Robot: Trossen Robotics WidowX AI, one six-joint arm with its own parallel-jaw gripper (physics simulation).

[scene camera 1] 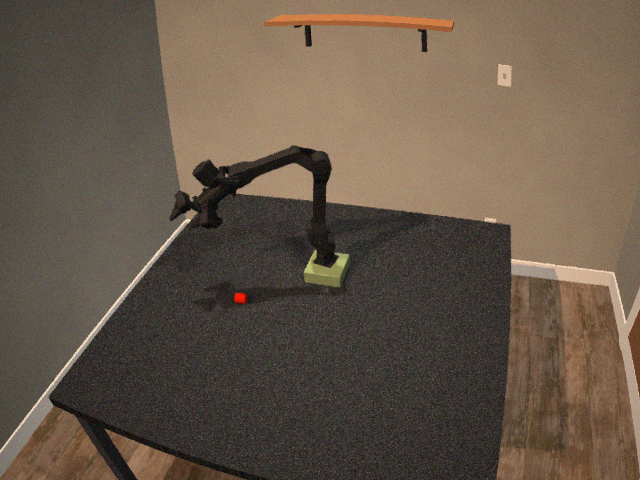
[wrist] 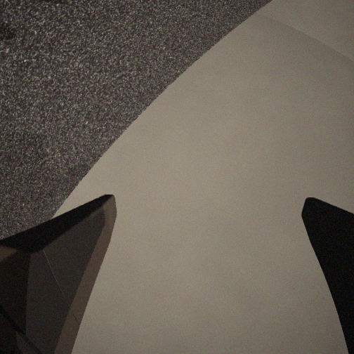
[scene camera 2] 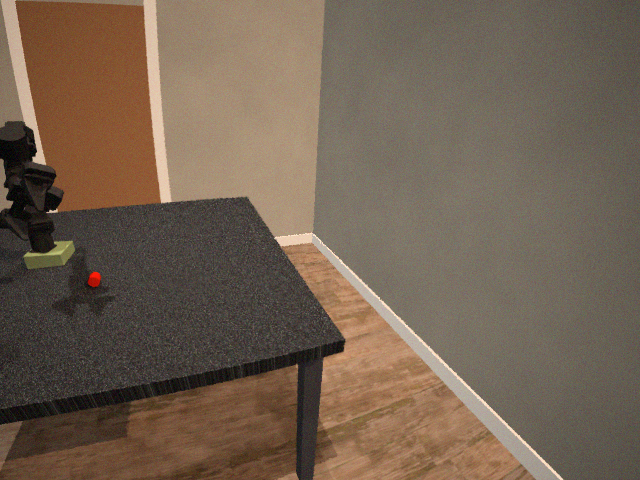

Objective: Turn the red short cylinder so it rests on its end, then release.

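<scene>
The red short cylinder (scene camera 1: 240, 298) (scene camera 2: 94, 279) lies on its side on the dark table (scene camera 1: 372, 361) (scene camera 2: 196, 289) (wrist: 75, 90), to the left of the arm's base in the scene camera 1 view. It does not show in the wrist view. My gripper (scene camera 1: 182, 222) (wrist: 214, 206) is open and empty. It hangs well above the table, tilted down and outward, higher than the cylinder and apart from it. In the scene camera 2 view the arm and gripper stand at the left edge and partly overlap, so the fingertips are hard to make out.
The arm stands on a light green base block (scene camera 1: 323, 276) (scene camera 2: 49, 256). The arm's shadow falls on the table around the cylinder. An orange shelf (scene camera 1: 359, 20) is fixed high on the back wall. A grey wall (scene camera 1: 77, 129) (scene camera 2: 465, 180) rises beyond one table edge.
</scene>
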